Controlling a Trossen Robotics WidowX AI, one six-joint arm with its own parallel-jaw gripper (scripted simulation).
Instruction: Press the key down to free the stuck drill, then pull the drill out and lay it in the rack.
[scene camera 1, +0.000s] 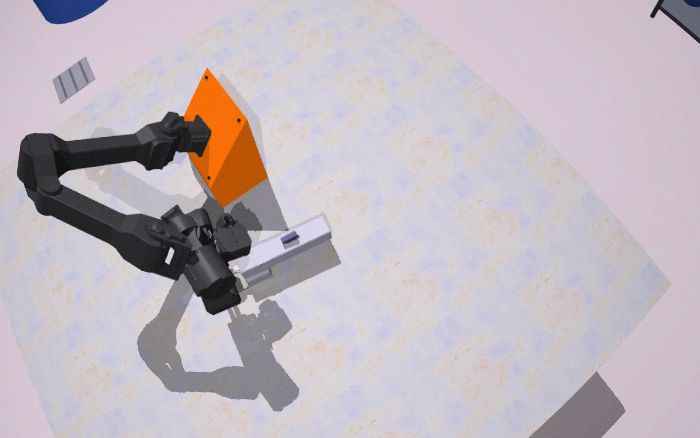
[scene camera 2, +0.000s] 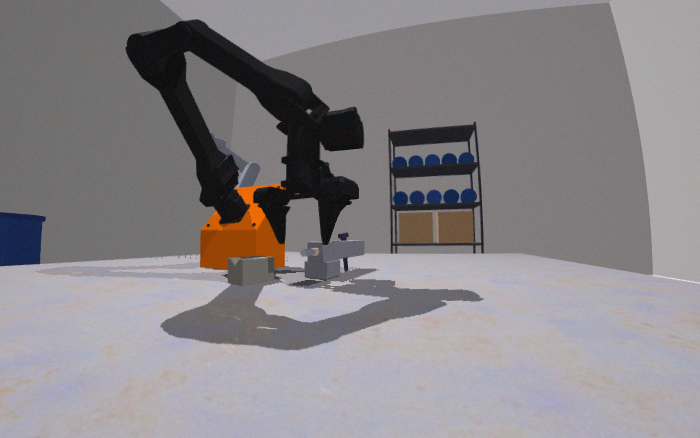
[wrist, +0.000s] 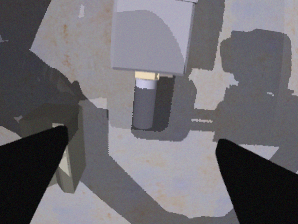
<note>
My gripper (scene camera 2: 302, 244) is open, holding nothing. I also see a cream collar (wrist: 146, 82) and a grey rack block (scene camera 2: 242, 271).
My gripper is seen too in scene camera 1 (scene camera 1: 219, 274) and in the wrist view (wrist: 143, 140).
</note>
